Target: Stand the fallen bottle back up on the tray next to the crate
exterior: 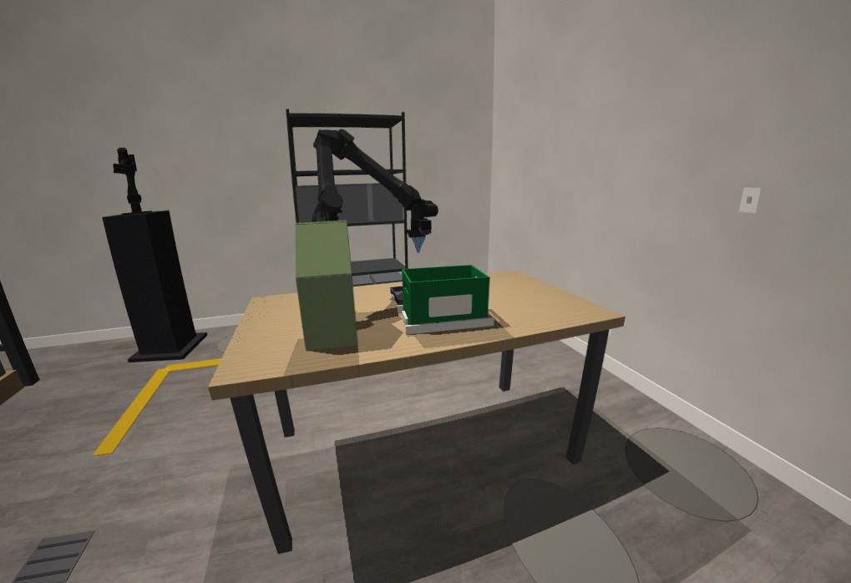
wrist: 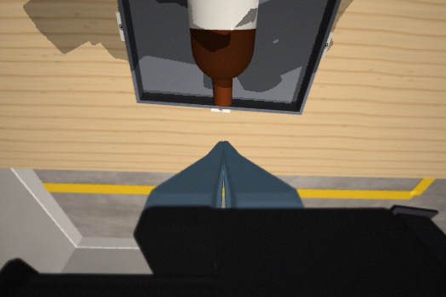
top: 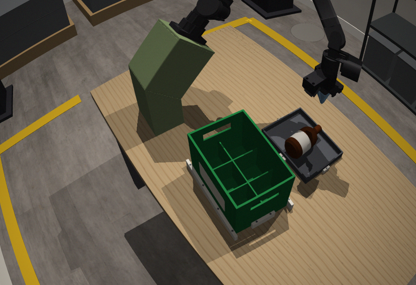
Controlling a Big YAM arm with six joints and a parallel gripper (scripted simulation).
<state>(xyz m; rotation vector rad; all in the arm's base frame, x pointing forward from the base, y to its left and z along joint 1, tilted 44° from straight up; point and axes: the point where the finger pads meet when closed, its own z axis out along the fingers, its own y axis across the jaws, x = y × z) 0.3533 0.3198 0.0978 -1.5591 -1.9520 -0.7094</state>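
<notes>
Now: hand 1 cm short of the brown bottle, 5 cm to the left of it and 15 cm above it. Round my hand: dark grey tray: 1 cm ahead, 5 cm to the right, 18 cm below; green crate: 4 cm ahead, 33 cm to the right, 11 cm below.
</notes>
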